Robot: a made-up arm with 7 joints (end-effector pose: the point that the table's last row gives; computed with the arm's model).
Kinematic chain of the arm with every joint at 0, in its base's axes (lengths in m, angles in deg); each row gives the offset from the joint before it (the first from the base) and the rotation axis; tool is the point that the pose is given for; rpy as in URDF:
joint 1: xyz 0.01 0 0.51 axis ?
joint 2: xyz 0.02 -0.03 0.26 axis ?
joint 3: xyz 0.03 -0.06 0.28 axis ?
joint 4: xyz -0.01 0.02 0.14 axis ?
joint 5: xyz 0 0.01 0.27 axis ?
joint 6: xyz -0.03 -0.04 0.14 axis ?
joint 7: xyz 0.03 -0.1 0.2 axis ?
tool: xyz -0.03 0 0.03 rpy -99.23 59.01 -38.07
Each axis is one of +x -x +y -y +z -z.
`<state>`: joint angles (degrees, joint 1 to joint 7).
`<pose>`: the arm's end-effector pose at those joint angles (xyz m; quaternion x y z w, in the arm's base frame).
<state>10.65 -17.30 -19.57 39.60 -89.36 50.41 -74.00</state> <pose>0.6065 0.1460 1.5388 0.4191 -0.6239 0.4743 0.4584</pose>
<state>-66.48 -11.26 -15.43 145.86 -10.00 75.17 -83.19</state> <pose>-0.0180 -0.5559 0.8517 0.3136 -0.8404 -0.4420 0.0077</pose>
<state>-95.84 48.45 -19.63 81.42 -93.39 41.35 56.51</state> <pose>-0.0512 0.0789 1.6582 0.3302 0.4522 -0.8062 0.1913</pose>
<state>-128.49 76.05 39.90 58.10 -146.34 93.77 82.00</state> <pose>0.6079 0.1343 1.0258 0.4072 -0.4299 0.7095 0.3821</pose>
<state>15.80 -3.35 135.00 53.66 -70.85 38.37 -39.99</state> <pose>-0.2539 -0.0130 1.6907 -0.8853 -0.3226 -0.0687 0.3277</pose>
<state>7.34 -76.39 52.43 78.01 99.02 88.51 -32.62</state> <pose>0.4544 0.1860 0.4114 0.2620 0.5094 0.7596 0.3081</pose>
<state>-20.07 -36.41 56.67 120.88 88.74 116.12 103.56</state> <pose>0.2908 -0.1378 0.6943 0.8835 0.1288 0.1524 0.4238</pose>
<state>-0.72 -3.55 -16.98 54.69 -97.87 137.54 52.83</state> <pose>0.2778 0.0916 1.4327 -0.8765 0.2570 -0.1473 0.3795</pose>
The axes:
joint 1: +z
joint 2: -y
joint 3: +z
joint 4: +y
joint 5: +z
joint 6: -y
joint 7: +x

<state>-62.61 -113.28 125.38 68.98 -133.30 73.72 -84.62</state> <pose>0.4295 -0.5424 0.9796 -0.7781 0.5509 -0.2901 0.0830</pose>
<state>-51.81 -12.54 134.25 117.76 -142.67 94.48 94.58</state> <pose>-0.2617 0.2092 1.0202 -0.9295 -0.0489 0.3325 0.1519</pose>
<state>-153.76 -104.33 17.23 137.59 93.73 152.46 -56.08</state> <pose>-0.2113 0.0746 0.6284 0.8813 0.3358 0.3284 0.0525</pose>
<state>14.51 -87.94 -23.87 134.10 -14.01 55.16 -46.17</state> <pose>0.3395 -0.2642 0.2701 0.1560 -0.5083 -0.5470 0.6466</pose>
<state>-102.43 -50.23 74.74 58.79 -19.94 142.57 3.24</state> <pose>-0.1529 -0.6094 1.1556 -0.2474 0.2100 -0.4037 0.8554</pose>
